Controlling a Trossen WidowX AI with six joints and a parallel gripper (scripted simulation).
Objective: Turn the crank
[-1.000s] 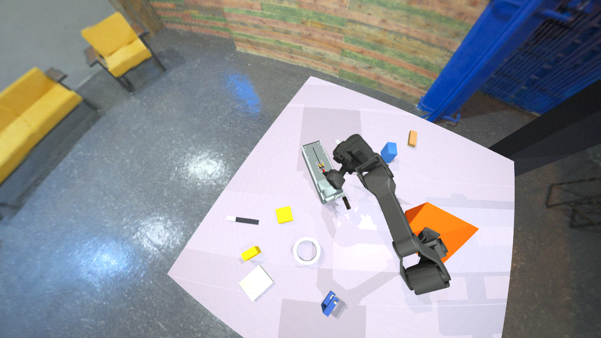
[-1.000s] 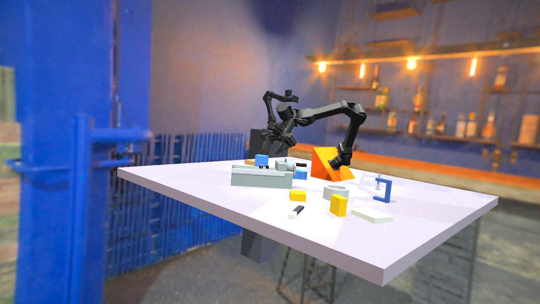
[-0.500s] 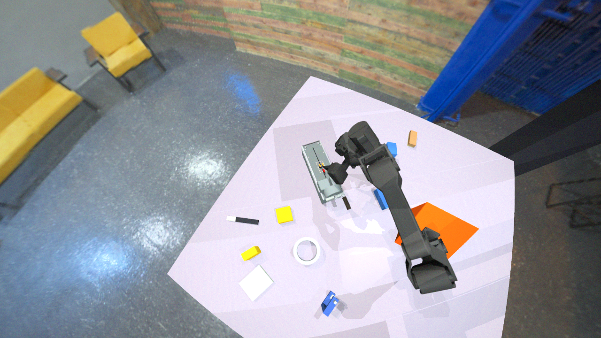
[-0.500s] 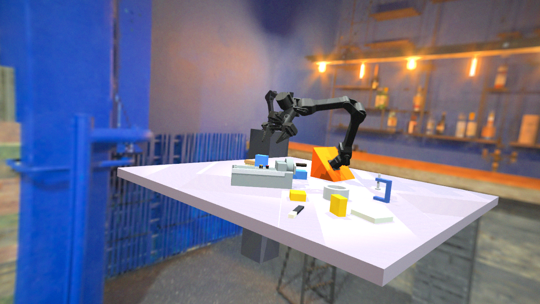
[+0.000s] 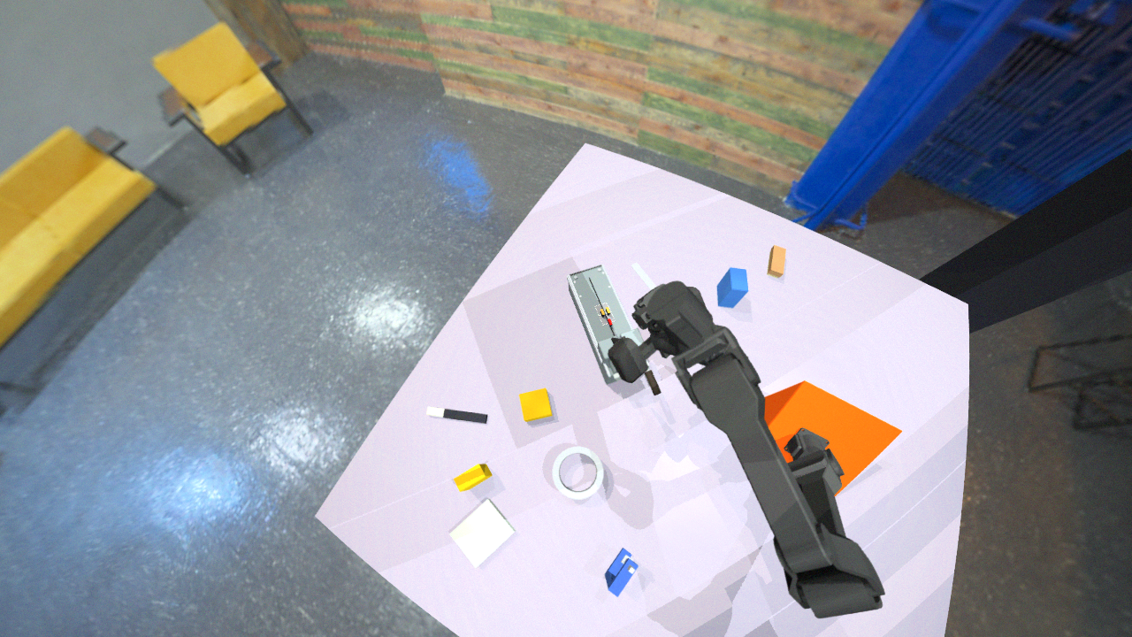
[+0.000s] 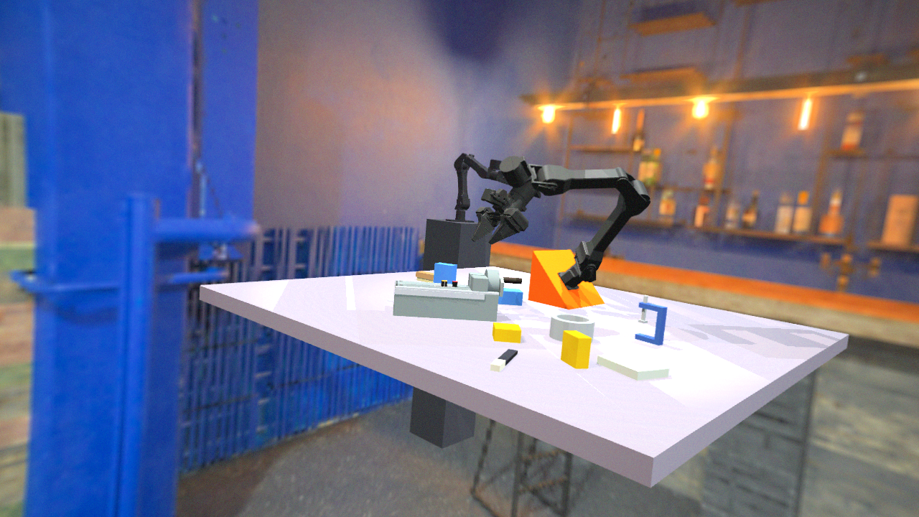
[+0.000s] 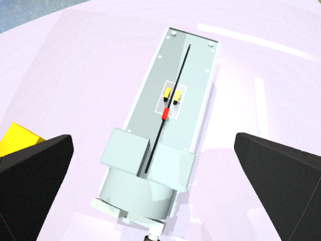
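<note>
The brown crank handle is 10 cm below my gripper tip, 9 cm behind it and 5 cm to the left of it. Round my gripper tip: metal strip 22 cm to the right, 20 cm below, 2 cm ahead; then blue clamp 39 cm to the left, 20 cm behind, 14 cm below; then red pointer 11 cm below, 5 cm ahead, 3 cm to the right.
</note>
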